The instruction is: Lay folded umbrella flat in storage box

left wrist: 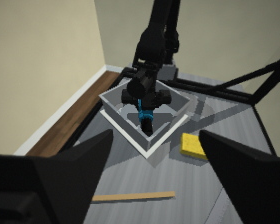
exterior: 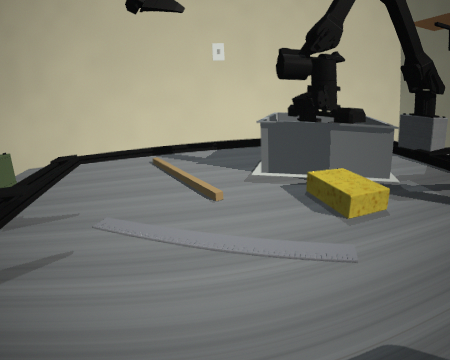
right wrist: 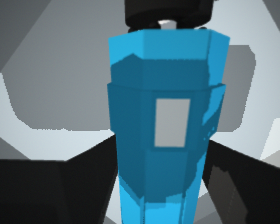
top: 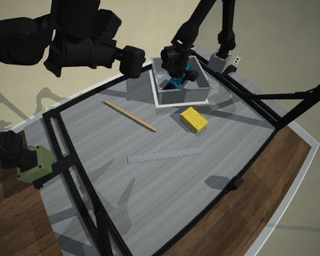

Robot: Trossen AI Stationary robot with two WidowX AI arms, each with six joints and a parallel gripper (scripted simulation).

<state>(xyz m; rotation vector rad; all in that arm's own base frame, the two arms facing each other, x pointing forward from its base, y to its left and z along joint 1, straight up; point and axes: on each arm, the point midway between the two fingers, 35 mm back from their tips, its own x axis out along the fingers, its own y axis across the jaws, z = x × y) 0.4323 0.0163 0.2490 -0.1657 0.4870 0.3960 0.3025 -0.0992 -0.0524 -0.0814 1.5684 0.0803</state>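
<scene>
Right now the grey storage box is 1 cm below my right hand. Round my right hand: wooden stick 32 cm to the left, 5 cm below, 2 cm behind; then grey ruler 30 cm to the left, 28 cm behind, 5 cm below; then folded umbrella 1 cm below.
</scene>
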